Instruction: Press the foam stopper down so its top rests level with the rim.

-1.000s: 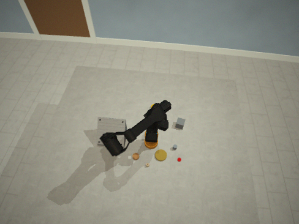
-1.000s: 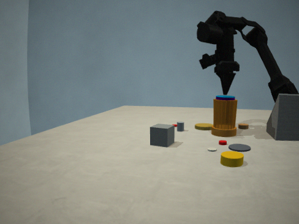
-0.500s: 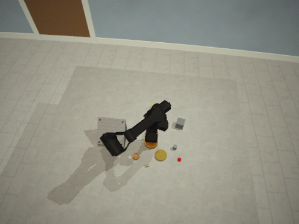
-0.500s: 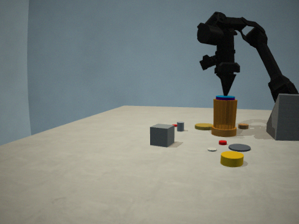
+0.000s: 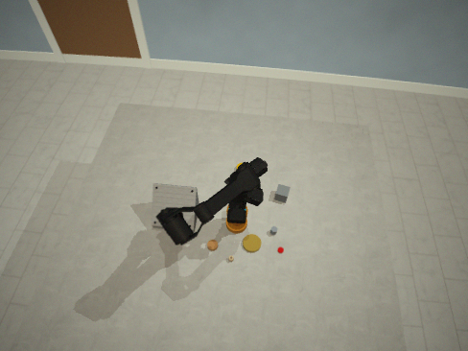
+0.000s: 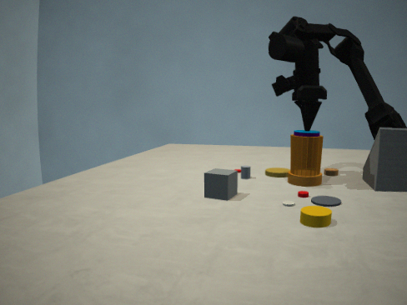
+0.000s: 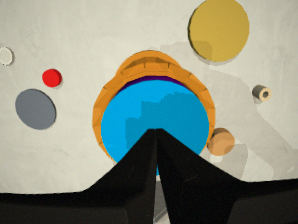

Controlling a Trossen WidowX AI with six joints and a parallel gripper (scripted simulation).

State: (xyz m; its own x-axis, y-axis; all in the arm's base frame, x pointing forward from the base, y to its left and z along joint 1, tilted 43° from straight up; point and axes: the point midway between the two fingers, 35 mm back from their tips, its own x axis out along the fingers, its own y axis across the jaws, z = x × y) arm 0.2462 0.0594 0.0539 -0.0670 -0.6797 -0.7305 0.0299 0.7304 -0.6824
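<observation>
Right now the blue foam stopper is 50 mm below my hand. Also, from my hand: red disc 20 mm ahead, 120 mm to the left, 150 mm below; brown disc 90 mm behind, 100 mm to the right, 150 mm below; mustard disc 60 mm ahead, 80 mm to the right, 150 mm below.
</observation>
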